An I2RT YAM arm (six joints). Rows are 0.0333 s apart.
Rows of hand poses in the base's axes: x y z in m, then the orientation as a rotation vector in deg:
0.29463 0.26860 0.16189 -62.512 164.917 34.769
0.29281 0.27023 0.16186 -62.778 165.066 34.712
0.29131 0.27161 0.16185 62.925 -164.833 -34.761
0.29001 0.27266 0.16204 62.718 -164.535 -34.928
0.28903 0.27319 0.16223 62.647 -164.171 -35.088
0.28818 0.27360 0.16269 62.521 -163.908 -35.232
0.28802 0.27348 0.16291 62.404 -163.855 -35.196
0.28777 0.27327 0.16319 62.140 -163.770 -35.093
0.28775 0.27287 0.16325 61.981 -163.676 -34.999
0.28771 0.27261 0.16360 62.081 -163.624 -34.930
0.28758 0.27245 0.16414 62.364 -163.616 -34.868
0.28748 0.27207 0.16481 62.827 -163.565 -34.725
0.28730 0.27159 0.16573 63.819 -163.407 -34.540
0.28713 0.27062 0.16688 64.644 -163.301 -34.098
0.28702 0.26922 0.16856 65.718 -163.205 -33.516
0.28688 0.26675 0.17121 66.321 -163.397 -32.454
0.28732 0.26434 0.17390 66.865 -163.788 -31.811
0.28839 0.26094 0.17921 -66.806 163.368 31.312
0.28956 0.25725 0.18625 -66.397 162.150 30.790
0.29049 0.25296 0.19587 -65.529 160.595 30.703
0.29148 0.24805 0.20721 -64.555 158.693 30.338
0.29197 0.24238 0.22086 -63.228 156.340 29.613
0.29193 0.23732 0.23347 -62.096 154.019 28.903
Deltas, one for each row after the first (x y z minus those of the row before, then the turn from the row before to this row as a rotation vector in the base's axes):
-0.00182 0.00163 -0.00003 -0.128 0.155 0.164
-0.00150 0.00138 -0.00001 -0.010 0.170 0.175
-0.00130 0.00105 0.00019 0.025 0.350 0.006
-0.00098 0.00053 0.00019 0.025 0.345 0.103
-0.00085 0.00041 0.00046 0.028 0.283 0.034
-0.00016 -0.00012 0.00022 -0.049 0.095 -0.038
-0.00025 -0.00021 0.00028 -0.117 0.184 -0.098
-0.00002 -0.00040 0.00006 -0.100 0.145 -0.041
-0.00004 -0.00026 0.00035 -0.042 -0.003 0.076
-0.00013 -0.00016 0.00054 -0.006 -0.121 0.153
-0.00010 -0.00038 0.00067 -0.043 -0.169 0.268
-0.00018 -0.00048 0.00092 -0.022 -0.320 0.586
-0.00017 -0.00097 0.00115 -0.199 -0.306 0.488
-0.00011 -0.00140 0.00168 -0.252 -0.441 0.616
-0.00014 -0.00247 0.00265 -0.565 -0.505 0.274
0.00044 -0.00241 0.00269 -0.253 -0.618 0.146
0.00107 -0.00340 0.00531 0.128 -1.020 -0.110
0.00117 -0.00369 0.00704 0.335 -1.313 -0.185
0.00093 -0.00429 0.00962 0.781 -1.523 -0.438
0.00099 -0.00491 0.01134 0.806 -1.945 -0.495
0.00049 -0.00567 0.01365 0.869 -2.541 -0.715
-0.00004 -0.00506 0.01261 0.823 -2.468 -0.592

